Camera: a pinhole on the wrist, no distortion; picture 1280 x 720 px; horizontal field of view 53.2 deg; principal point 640.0 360.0 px. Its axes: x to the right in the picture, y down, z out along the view. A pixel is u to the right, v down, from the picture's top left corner.
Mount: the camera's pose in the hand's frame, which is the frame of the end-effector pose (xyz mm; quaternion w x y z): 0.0 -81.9 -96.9 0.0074 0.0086 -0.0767 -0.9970
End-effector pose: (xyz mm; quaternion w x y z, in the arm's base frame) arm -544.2 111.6 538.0 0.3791 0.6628 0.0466 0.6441
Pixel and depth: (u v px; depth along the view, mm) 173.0 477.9 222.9
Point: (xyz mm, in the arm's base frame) -389.2 145.1 578.9
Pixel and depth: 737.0 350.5 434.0
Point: -251.3 -48.2 536.0
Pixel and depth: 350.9 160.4 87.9
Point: -528.4 165.4 520.7
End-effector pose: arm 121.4 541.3 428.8 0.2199 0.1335 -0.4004 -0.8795
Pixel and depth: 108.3 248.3 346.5
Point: -96.8 628.5 579.8
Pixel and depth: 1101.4 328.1 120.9
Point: 135.3 613.4 398.6
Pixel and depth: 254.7 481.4 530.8
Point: -202.9 777.4 665.1
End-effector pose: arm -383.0 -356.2 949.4 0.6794 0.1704 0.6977 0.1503
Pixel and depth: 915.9 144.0 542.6
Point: 45.4 -341.6 1090.6
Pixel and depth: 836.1 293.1 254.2
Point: -231.7 -406.3 970.4
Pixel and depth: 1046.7 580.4 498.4
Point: 22.9 -522.3 1044.7
